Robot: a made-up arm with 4 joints.
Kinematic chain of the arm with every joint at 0, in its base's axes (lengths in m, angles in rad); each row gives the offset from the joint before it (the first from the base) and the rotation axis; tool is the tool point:
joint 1: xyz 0 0 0.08 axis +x
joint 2: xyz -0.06 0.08 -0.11 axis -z
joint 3: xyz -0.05 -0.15 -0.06 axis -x
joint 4: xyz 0.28 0.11 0 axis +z
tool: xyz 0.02 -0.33 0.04
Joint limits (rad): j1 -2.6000..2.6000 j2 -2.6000..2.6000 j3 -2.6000..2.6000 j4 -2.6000..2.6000
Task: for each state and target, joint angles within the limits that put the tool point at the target. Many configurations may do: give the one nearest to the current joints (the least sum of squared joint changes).
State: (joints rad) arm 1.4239 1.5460 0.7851 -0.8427
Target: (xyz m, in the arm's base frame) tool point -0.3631 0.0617 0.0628
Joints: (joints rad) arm 1.4005 1.5446 0.3860 -0.5365
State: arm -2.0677 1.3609 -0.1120 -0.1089
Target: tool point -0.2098 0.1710 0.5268
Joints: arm -2.3803 1.2809 -0.5293 0.6588
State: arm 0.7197 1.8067 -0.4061 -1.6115
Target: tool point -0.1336 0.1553 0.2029
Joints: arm 1.0172 1.6439 -0.6495 -1.6520
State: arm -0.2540 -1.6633 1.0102 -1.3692
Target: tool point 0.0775 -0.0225 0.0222
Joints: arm -0.3906 -1.2083 1.1319 -0.9410
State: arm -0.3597 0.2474 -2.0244 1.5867
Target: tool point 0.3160 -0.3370 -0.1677
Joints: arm 0.2952 0.5070 -2.3082 1.4142
